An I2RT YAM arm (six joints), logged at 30 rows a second.
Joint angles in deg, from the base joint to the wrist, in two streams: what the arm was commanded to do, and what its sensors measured. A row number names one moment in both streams.
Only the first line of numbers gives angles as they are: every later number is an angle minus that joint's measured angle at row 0.
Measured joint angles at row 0:
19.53, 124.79, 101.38, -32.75, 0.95, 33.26
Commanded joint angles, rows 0 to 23:
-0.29, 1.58, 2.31, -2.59, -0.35, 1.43
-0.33, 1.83, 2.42, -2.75, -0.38, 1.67
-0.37, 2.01, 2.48, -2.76, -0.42, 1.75
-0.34, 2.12, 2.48, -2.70, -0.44, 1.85
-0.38, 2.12, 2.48, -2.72, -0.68, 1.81
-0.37, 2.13, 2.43, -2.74, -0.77, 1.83
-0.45, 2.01, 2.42, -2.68, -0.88, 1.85
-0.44, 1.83, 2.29, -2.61, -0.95, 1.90
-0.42, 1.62, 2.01, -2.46, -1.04, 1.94
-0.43, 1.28, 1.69, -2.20, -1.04, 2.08
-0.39, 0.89, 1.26, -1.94, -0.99, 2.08
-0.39, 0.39, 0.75, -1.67, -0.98, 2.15
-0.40, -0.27, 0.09, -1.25, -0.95, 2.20
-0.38, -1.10, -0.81, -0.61, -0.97, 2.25
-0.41, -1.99, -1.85, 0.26, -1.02, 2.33
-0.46, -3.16, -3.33, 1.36, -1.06, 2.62
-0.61, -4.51, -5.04, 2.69, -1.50, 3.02
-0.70, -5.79, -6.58, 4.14, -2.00, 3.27
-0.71, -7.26, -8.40, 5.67, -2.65, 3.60
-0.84, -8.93, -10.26, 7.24, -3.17, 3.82
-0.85, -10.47, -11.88, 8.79, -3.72, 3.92
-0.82, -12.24, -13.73, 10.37, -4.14, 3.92
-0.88, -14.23, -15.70, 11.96, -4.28, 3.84
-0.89, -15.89, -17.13, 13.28, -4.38, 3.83
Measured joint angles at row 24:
-0.39, -10.42, -14.62, 7.39, -2.97, 2.95
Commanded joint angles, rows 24 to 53:
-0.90, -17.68, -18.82, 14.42, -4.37, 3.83
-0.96, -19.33, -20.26, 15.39, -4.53, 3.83
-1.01, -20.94, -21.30, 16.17, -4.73, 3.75
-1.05, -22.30, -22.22, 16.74, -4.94, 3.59
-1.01, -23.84, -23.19, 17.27, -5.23, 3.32
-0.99, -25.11, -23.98, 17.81, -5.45, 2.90
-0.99, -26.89, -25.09, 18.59, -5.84, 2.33
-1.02, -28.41, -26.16, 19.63, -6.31, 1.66
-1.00, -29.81, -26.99, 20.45, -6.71, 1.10
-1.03, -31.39, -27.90, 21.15, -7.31, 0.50
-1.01, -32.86, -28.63, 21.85, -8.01, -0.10
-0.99, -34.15, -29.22, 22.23, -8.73, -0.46
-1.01, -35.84, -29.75, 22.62, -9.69, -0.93
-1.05, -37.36, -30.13, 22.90, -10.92, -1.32
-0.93, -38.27, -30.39, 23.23, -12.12, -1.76
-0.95, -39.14, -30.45, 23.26, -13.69, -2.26
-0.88, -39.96, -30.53, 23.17, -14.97, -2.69
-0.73, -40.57, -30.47, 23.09, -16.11, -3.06
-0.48, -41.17, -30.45, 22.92, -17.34, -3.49
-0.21, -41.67, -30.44, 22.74, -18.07, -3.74
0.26, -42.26, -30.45, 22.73, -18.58, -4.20
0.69, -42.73, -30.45, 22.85, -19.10, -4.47
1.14, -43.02, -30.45, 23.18, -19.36, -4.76
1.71, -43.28, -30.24, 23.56, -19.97, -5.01
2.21, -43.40, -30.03, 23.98, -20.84, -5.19
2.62, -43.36, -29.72, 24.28, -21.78, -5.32
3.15, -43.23, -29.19, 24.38, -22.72, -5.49
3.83, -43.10, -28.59, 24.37, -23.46, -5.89
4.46, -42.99, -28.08, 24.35, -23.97, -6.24
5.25, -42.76, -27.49, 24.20, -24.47, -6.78
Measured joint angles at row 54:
3.61, -42.71, -30.16, 23.36, -20.83, -4.62
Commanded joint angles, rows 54 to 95:
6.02, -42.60, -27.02, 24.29, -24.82, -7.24
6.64, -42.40, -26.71, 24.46, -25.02, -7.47
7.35, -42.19, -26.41, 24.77, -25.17, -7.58
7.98, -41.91, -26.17, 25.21, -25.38, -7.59
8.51, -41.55, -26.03, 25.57, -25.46, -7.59
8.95, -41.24, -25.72, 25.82, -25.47, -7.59
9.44, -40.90, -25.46, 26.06, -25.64, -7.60
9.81, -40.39, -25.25, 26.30, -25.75, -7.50
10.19, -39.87, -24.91, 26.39, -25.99, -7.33
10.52, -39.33, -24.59, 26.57, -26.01, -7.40
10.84, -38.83, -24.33, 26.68, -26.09, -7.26
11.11, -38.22, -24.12, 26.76, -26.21, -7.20
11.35, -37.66, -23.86, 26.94, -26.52, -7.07
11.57, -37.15, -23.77, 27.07, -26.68, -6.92
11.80, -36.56, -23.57, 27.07, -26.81, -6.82
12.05, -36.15, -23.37, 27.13, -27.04, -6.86
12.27, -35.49, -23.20, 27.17, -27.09, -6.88
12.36, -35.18, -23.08, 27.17, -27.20, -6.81
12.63, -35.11, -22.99, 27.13, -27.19, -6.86
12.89, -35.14, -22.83, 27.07, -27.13, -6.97
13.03, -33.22, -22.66, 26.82, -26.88, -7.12
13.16, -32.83, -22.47, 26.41, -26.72, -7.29
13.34, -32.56, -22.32, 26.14, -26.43, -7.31
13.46, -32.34, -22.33, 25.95, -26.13, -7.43
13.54, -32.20, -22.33, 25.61, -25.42, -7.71
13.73, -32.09, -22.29, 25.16, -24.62, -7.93
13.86, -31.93, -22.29, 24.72, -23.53, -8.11
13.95, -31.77, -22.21, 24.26, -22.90, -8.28
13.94, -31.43, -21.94, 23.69, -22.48, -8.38
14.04, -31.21, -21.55, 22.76, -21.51, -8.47
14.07, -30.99, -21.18, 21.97, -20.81, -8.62
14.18, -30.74, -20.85, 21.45, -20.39, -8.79
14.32, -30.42, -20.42, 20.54, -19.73, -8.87
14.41, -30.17, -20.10, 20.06, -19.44, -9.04
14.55, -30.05, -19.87, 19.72, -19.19, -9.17
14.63, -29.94, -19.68, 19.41, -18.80, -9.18
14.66, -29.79, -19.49, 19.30, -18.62, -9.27
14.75, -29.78, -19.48, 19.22, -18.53, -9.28
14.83, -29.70, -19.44, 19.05, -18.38, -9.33
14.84, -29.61, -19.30, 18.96, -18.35, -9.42
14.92, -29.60, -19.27, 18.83, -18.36, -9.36
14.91, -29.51, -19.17, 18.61, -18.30, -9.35
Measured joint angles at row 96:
14.38, -30.62, -21.24, 20.67, -19.71, -8.20
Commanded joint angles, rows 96 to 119:
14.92, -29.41, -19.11, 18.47, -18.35, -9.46
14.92, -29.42, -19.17, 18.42, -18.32, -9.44
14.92, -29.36, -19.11, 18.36, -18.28, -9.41
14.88, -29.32, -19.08, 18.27, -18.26, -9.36
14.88, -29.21, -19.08, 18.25, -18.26, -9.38
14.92, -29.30, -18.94, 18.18, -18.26, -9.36
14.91, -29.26, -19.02, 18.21, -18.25, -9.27
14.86, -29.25, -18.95, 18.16, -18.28, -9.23
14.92, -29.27, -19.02, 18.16, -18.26, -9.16
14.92, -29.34, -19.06, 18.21, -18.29, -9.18
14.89, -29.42, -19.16, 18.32, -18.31, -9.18
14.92, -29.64, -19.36, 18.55, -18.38, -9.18
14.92, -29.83, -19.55, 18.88, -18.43, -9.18
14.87, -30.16, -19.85, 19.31, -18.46, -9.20
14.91, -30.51, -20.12, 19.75, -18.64, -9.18
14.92, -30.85, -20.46, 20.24, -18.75, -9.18
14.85, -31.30, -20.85, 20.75, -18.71, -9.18
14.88, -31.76, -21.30, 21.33, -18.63, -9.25
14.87, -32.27, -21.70, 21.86, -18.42, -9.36
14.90, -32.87, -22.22, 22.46, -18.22, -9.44
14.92, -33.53, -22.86, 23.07, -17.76, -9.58
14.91, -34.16, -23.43, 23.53, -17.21, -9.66
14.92, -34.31, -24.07, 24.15, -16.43, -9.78
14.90, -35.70, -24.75, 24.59, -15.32, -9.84
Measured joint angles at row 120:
14.42, -32.28, -23.30, 22.12, -17.94, -8.49
